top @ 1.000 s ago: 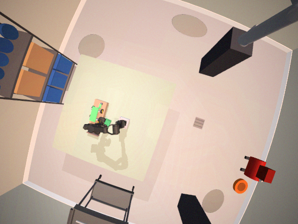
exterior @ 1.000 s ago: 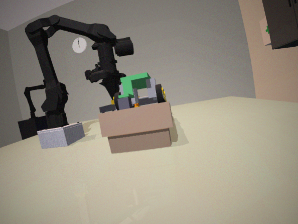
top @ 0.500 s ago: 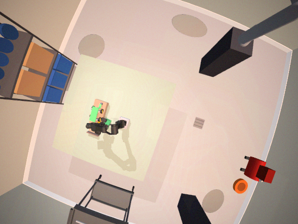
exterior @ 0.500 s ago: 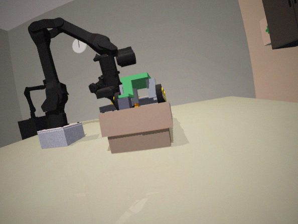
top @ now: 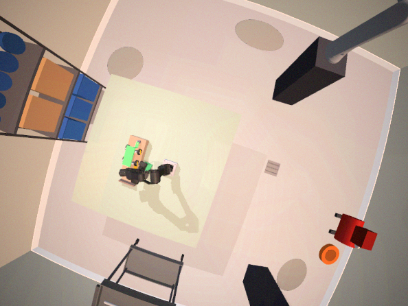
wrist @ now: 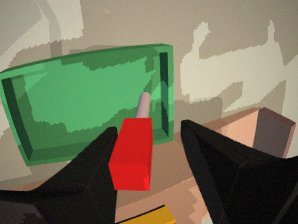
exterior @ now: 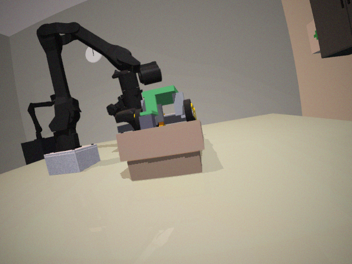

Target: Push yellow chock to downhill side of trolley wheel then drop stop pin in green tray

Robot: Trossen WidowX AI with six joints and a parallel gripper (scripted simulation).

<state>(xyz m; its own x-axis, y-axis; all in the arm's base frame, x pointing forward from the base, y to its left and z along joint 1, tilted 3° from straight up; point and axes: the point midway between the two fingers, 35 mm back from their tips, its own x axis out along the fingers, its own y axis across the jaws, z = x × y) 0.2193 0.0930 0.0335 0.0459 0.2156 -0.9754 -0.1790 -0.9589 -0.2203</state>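
My gripper tip is now 10 mm past the green tray, 30 mm to the left of it and 60 mm above it. The rest, counted from my gripper tip: red-headed stop pin (right at my gripper tip); then tan ramp (110 mm ahead, 130 mm to the right, 10 mm below); then yellow chock (70 mm ahead, 30 mm to the right, 30 mm above).
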